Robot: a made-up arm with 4 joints. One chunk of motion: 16 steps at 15 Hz.
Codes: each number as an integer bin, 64 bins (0 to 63) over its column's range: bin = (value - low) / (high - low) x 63, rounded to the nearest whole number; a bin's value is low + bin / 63 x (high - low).
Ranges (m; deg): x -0.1..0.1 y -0.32..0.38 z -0.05..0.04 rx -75..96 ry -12..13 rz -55..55
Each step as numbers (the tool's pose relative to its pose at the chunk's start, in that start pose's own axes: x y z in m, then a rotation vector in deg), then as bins.
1 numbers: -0.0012 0.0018 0.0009 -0.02 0.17 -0.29
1 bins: 31 29 36 28 31 31
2 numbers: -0.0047 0.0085 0.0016 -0.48 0.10 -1.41
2 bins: 30 30 36 27 30 31
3 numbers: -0.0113 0.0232 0.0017 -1.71 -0.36 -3.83
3 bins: 28 31 36 27 29 29
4 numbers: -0.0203 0.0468 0.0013 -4.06 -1.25 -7.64
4 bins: 25 33 36 26 27 27
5 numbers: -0.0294 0.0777 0.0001 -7.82 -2.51 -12.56
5 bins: 22 36 35 25 24 24
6 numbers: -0.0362 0.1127 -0.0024 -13.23 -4.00 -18.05
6 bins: 20 39 33 23 20 21
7 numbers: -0.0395 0.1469 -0.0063 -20.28 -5.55 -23.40
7 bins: 19 42 31 20 16 18
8 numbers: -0.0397 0.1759 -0.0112 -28.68 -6.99 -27.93
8 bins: 19 45 27 17 13 16
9 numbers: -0.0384 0.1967 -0.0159 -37.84 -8.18 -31.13
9 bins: 19 47 24 14 10 14
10 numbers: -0.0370 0.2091 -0.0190 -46.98 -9.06 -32.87
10 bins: 20 48 22 10 7 13
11 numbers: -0.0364 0.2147 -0.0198 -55.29 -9.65 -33.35
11 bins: 20 48 21 7 6 12
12 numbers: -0.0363 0.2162 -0.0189 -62.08 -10.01 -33.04
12 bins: 20 48 22 5 5 13
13 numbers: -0.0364 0.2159 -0.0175 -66.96 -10.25 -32.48
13 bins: 20 48 23 3 4 13
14 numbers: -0.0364 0.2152 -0.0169 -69.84 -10.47 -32.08
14 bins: 20 48 23 2 4 13
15 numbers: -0.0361 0.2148 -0.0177 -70.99 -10.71 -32.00
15 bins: 20 48 23 1 3 13
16 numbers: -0.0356 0.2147 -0.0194 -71.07 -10.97 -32.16
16 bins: 20 48 21 1 3 13
